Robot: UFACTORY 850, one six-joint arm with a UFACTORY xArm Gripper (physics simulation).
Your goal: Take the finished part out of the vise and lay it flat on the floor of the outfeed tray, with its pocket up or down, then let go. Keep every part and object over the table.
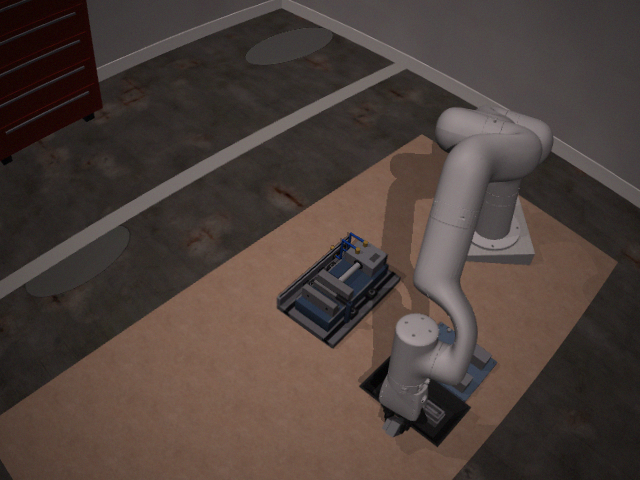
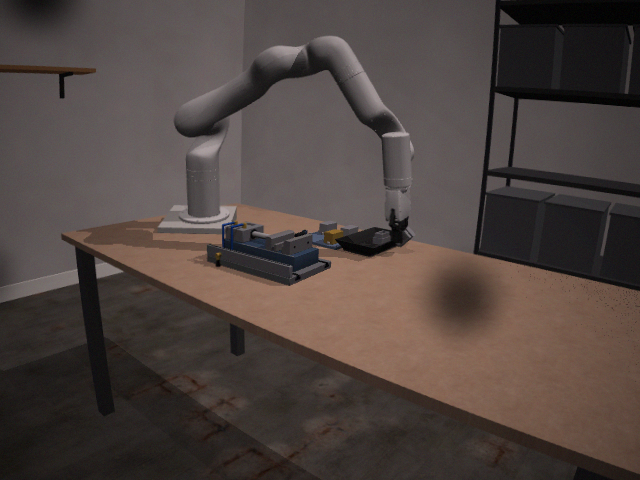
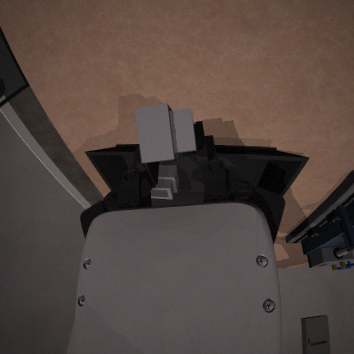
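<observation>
My gripper (image 1: 397, 417) (image 2: 398, 227) (image 3: 174, 137) points down at the outfeed tray's outer end and is shut on a grey block-shaped part (image 1: 393, 426) (image 2: 406, 237) (image 3: 155, 134). The held part looks tilted and sits at about rim height, beside or over the rim; its exact contact is unclear. The black outfeed tray (image 1: 454, 423) (image 2: 356, 245) (image 3: 292, 165) has sloping walls. Another grey stepped part (image 1: 433, 413) (image 2: 381, 237) (image 3: 164, 189) is inside it. The blue and grey vise (image 1: 321, 316) (image 2: 305, 258) (image 3: 322, 243) shows no part between its jaws. The held part's pocket cannot be made out.
A blue plate (image 1: 472, 383) with grey blocks adjoins the tray on the robot's side. A yellow block (image 2: 333, 236) stands there. Blue pipes (image 1: 356, 238) (image 2: 227, 236) rise from the vise's rear end. The table edge (image 1: 502, 408) runs beyond the tray.
</observation>
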